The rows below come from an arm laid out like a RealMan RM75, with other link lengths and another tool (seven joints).
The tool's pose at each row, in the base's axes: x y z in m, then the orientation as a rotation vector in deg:
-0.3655 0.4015 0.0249 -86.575 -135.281 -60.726
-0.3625 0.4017 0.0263 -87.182 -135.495 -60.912
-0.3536 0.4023 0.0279 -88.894 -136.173 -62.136
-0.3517 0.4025 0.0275 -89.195 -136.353 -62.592
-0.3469 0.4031 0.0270 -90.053 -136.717 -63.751
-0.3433 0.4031 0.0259 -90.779 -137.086 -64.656
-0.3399 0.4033 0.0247 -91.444 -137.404 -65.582
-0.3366 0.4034 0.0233 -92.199 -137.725 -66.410
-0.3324 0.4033 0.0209 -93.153 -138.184 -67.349
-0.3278 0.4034 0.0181 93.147 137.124 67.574
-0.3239 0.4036 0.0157 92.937 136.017 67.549
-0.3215 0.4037 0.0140 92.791 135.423 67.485
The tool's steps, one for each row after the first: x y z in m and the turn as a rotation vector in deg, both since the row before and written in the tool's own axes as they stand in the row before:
-0.0006 0.0032 -0.0002 -0.336 -0.496 0.054
-0.0031 0.0084 0.0014 -1.439 -1.402 -0.017
-0.0009 0.0014 0.0010 -0.427 -0.270 -0.079
-0.0020 0.0039 0.0021 -1.096 -0.690 -0.117
-0.0022 0.0024 0.0019 -0.882 -0.630 -0.129
-0.0020 0.0022 0.0021 -0.869 -0.563 -0.124
-0.0020 0.0019 0.0022 -0.825 -0.630 -0.086
-0.0030 0.0020 0.0032 -0.974 -0.837 -0.131
-0.0031 0.0021 0.0038 -1.009 -0.878 -0.118
-0.0025 0.0017 0.0034 -0.757 -0.699 -0.096
-0.0016 0.0009 0.0023 -0.402 -0.411 -0.080

